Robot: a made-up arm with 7 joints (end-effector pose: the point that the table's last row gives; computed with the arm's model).
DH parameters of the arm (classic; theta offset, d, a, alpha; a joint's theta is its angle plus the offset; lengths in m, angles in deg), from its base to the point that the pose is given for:
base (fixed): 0 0 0 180
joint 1: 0 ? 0 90
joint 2: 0 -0.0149 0 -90
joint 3: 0 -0.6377 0 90
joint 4: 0 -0.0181 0 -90
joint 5: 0 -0.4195 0 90
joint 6: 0 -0.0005 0 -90
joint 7: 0 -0.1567 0 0
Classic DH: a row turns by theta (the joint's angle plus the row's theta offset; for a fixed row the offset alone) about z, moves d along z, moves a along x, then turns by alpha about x.
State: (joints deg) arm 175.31 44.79 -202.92 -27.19 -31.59 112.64 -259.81
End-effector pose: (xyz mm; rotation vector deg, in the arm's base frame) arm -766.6 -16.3 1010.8 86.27 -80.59 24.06
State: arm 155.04 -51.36 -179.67 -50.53 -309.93 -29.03 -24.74
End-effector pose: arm 390.2 245.0 1297.6 163.04 -0.53 37.31
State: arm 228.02 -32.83 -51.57 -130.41 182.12 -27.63 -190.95
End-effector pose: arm 571.5 -41.0 470.1 27.77 -53.07 -21.16
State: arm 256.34 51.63 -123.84 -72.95 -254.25 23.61 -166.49
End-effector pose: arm 211.3 920.5 542.0 40.37 -41.64 35.68
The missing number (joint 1, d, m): -0.3424
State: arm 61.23 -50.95 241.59 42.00 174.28 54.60 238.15
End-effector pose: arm -249.4 904.6 966.1 143.52 8.60 33.94
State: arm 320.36 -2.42 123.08 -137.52 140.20 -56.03 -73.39
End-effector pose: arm 16.1 400.0 685.0 -17.71 -115.20 105.48
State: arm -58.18 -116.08 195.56 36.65 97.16 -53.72 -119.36
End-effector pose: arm -386.6 -685.6 -415.6 -40.21 -15.54 55.05
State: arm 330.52 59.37 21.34 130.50 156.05 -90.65 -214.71
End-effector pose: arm 319.8 118.9 279.1 95.78 42.05 89.30
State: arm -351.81 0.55 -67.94 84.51 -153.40 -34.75 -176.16
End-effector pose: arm 332.3 433.4 950.3 72.63 6.75 -91.21
